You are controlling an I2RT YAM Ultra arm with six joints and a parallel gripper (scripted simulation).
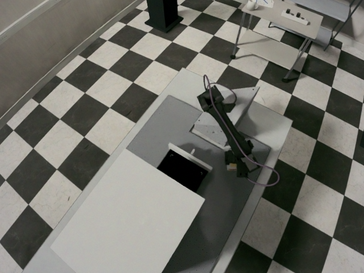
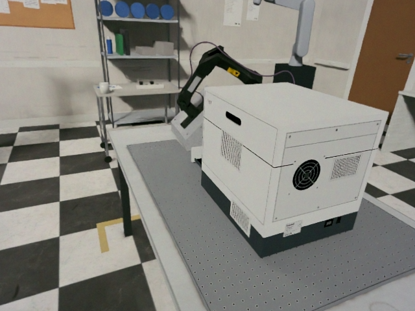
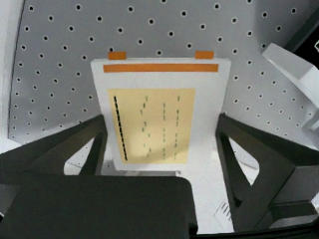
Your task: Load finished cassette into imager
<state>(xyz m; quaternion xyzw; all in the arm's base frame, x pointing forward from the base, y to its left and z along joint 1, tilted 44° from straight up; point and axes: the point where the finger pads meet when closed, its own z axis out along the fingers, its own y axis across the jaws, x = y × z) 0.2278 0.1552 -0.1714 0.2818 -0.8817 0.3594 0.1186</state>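
Right now my hand is right at the finished cassette. From my hand the other things lie so: drawer: 22 cm ahead, 21 cm to the right, 6 cm below.
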